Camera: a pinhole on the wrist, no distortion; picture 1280 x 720 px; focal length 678.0 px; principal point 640.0 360.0 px. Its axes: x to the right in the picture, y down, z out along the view. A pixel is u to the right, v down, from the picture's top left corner.
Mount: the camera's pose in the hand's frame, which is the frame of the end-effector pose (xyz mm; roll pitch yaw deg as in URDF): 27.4 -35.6 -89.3 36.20 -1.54 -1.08
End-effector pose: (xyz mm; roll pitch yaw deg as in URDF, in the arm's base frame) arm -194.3 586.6 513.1 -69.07 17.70 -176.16
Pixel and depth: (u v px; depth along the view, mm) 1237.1 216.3 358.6
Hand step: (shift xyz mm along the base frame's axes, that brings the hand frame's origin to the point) -419.1 -68.7 234.8
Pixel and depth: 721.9 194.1 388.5
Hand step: -171.5 -47.3 343.6
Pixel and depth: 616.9 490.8 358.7
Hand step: -73.0 -161.7 251.0
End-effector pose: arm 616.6 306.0 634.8 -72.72 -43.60 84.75
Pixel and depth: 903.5 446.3 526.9
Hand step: -285.2 -91.9 434.9
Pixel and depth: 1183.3 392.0 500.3
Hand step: -226.2 39.3 577.6
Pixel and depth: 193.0 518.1 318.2
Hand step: -174.5 -271.9 21.6
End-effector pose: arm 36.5 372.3 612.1 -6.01 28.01 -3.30
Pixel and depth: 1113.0 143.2 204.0
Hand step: 161.1 -215.5 -21.4
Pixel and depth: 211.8 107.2 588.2
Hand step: -208.4 -512.8 437.3
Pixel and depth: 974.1 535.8 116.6
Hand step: 82.1 -83.0 -9.3
